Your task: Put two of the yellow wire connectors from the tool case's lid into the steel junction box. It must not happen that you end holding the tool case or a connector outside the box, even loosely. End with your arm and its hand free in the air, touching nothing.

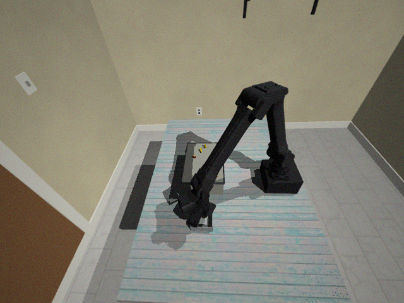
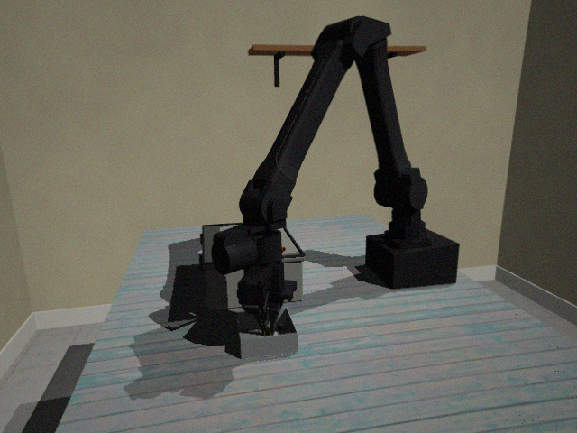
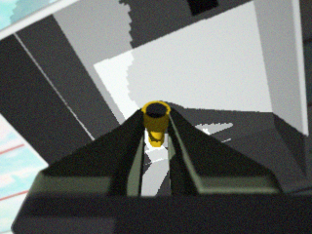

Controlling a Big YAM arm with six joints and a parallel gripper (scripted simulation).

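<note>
Now: hand 27 cm to the left of the grey tool case, 7 cm below it and 5 cm short of it. Also, from my hand: red connector: 26 cm to the right, 11 cm above, 1 cm behind.
</note>
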